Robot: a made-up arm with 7 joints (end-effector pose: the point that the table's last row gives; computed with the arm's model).
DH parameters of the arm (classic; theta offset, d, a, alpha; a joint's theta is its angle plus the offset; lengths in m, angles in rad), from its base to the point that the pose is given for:
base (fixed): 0 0.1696 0 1.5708
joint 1: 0 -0.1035 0.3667 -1.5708
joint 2: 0 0.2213 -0.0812 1.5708
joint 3: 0 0.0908 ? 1.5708
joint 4: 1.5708 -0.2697 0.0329 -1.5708
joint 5: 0 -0.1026 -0.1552 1.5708
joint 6: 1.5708 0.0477 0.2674 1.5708
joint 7: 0 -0.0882 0.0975 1.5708
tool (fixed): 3.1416 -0.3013 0 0
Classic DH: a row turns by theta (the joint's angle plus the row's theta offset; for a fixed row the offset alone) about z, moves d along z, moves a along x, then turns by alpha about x.
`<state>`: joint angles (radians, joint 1 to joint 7).
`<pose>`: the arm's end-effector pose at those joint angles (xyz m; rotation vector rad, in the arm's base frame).
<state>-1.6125 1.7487 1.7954 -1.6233 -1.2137 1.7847 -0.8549</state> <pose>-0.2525 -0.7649 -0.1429 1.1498 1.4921 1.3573</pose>
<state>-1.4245 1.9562 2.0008 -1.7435 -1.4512 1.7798 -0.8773</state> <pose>-0.2304 -0.7600 -0.4000 0.9632 1.2151 1.6043</pose>
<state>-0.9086 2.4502 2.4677 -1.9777 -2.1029 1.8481 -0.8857</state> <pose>0.1742 -0.6529 -0.6917 0.3667 0.7893 1.9097</pose>
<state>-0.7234 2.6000 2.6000 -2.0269 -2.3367 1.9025 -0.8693</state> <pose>0.3572 -0.6306 -0.6462 0.1296 0.7208 1.9439</pose>
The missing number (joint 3, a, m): 0.1039
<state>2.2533 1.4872 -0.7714 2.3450 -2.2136 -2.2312 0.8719</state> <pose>-0.7783 0.4618 0.4394 1.0145 0.8069 -0.8822</pose>
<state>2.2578 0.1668 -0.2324 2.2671 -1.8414 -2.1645 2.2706</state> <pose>-0.6846 0.0878 0.0790 0.8931 0.2738 -0.1734</pose>
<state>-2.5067 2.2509 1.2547 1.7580 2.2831 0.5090 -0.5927</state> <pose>-0.2923 -0.2876 0.0841 -0.5200 2.3767 1.1826</pose>
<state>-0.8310 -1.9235 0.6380 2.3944 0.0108 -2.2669 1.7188</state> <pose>0.4891 0.2061 0.3103 -2.1812 -1.0029 -0.0182</pose>
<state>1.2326 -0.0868 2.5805 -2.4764 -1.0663 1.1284 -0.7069</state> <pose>0.4673 -0.3634 -0.0255 -0.7912 -1.5406 -1.1200</pose>
